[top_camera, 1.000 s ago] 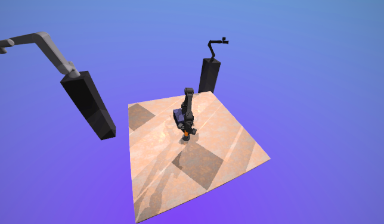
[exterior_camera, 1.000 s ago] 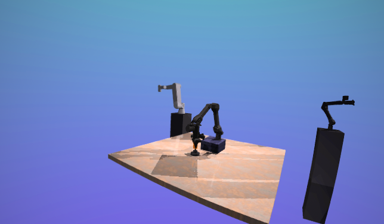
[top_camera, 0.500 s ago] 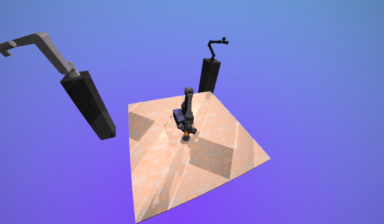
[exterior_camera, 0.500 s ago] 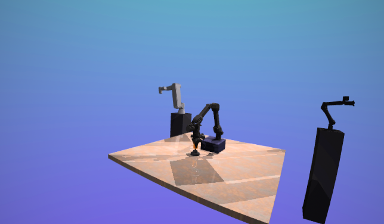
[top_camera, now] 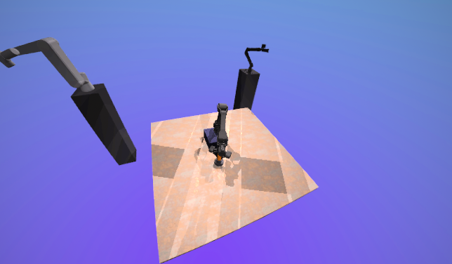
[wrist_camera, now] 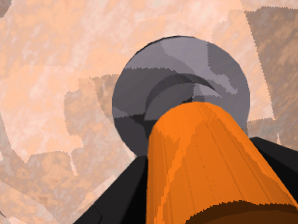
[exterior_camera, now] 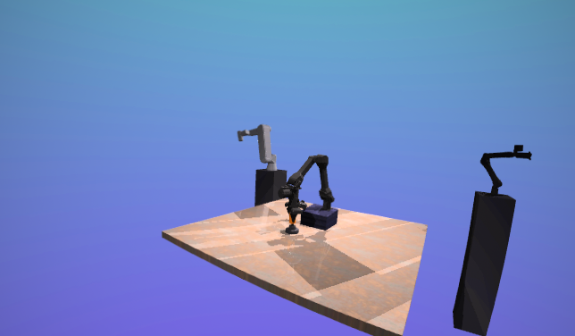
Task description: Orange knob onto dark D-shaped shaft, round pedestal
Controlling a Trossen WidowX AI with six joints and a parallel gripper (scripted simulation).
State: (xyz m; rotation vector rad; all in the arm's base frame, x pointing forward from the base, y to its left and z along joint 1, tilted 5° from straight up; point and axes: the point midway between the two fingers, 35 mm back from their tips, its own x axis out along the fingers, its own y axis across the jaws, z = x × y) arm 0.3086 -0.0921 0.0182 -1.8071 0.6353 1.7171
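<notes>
Now: the orange knob 2 cm above my gripper tip. Round my gripper tip: round pedestal: 4 cm below.
</notes>
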